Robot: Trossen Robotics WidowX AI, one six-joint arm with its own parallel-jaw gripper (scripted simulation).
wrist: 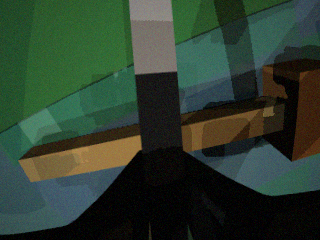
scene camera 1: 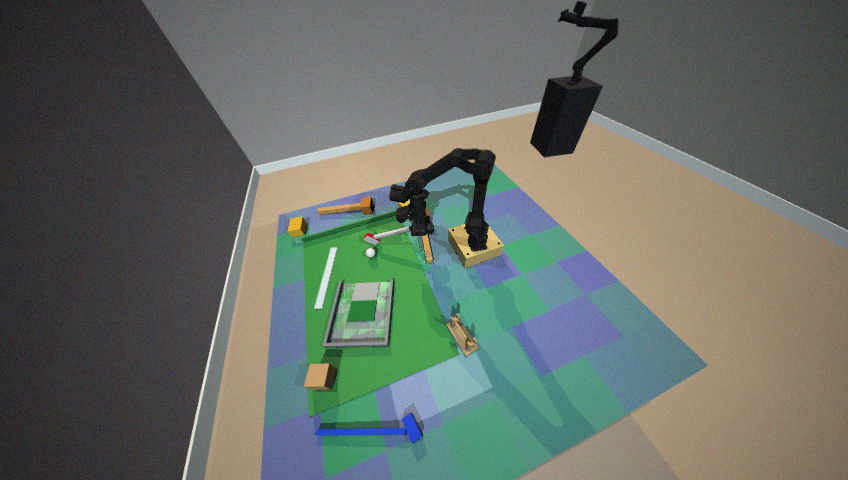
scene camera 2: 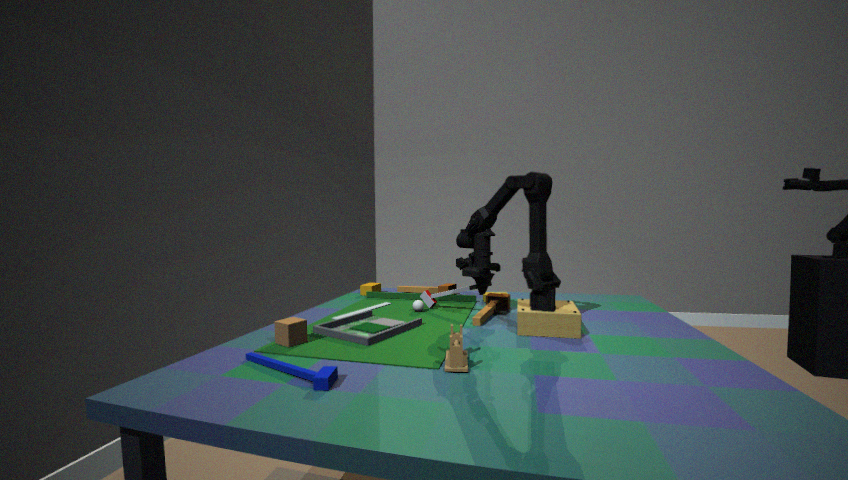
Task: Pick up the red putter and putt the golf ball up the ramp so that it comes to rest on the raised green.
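My gripper carries a red putter. Scene camera 1 shows a blue hammer (scene camera 1: 413, 431). In scene camera 2 I see the blue hammer (scene camera 2: 322, 380) too, along with a brown cube (scene camera 2: 291, 331) and my gripper (scene camera 2: 482, 294). The wrist view shows a wooden mallet (wrist: 279, 116) and my gripper (wrist: 158, 155). The blue hammer is out of frame in the wrist view, and the brown cube is out of frame in the wrist view as well.
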